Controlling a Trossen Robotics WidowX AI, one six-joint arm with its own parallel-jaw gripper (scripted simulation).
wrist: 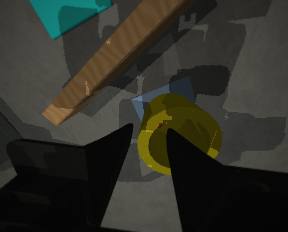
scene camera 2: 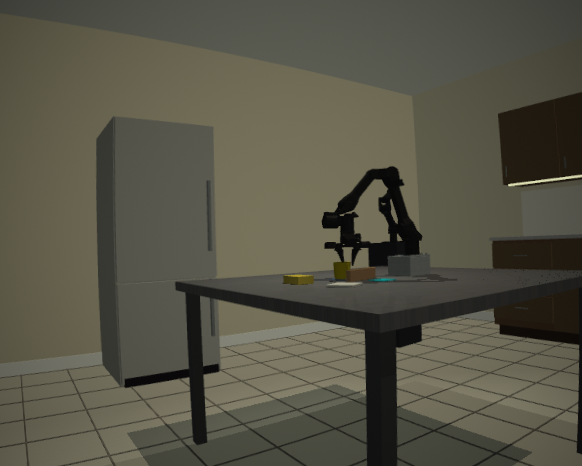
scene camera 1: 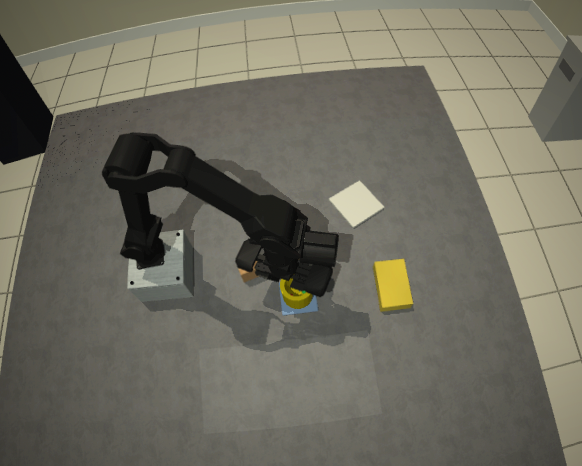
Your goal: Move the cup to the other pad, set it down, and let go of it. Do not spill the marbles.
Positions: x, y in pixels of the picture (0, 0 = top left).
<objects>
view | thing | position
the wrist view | my gripper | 150, 130
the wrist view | yellow cup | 174, 111
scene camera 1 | my gripper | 286, 282
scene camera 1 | white pad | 356, 204
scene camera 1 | yellow block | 392, 283
</objects>
